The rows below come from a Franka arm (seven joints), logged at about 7 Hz.
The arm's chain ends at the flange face. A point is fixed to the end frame.
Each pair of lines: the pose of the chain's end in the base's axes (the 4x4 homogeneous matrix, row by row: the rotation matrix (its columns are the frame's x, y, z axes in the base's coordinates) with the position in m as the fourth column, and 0 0 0 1 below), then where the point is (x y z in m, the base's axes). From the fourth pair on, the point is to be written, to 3 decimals.
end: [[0.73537 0.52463 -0.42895 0.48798], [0.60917 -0.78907 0.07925 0.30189], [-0.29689 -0.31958 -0.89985 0.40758], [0 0 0 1]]
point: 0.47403 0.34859 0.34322
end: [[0.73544 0.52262 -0.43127 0.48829], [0.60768 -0.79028 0.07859 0.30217], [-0.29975 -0.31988 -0.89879 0.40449], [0 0 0 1]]
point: 0.47423 0.34880 0.34010
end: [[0.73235 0.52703 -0.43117 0.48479], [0.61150 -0.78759 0.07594 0.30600], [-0.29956 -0.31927 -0.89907 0.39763], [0 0 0 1]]
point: 0.47052 0.35253 0.33321
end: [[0.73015 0.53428 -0.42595 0.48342], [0.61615 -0.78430 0.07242 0.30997], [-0.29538 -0.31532 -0.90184 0.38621], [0 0 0 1]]
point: 0.469 0.356 0.322
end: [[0.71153 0.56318 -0.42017 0.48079], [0.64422 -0.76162 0.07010 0.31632], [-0.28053 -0.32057 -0.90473 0.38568], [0 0 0 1]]
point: 0.466 0.363 0.322
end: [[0.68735 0.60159 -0.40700 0.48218], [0.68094 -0.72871 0.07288 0.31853], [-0.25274 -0.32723 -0.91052 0.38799], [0 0 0 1]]
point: 0.466 0.366 0.325
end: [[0.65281 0.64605 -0.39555 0.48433], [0.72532 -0.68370 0.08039 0.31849], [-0.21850 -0.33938 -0.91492 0.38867], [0 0 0 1]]
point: 0.467 0.367 0.327
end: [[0.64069 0.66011 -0.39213 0.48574], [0.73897 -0.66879 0.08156 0.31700], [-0.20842 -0.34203 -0.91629 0.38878], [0 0 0 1]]
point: 0.468 0.366 0.327
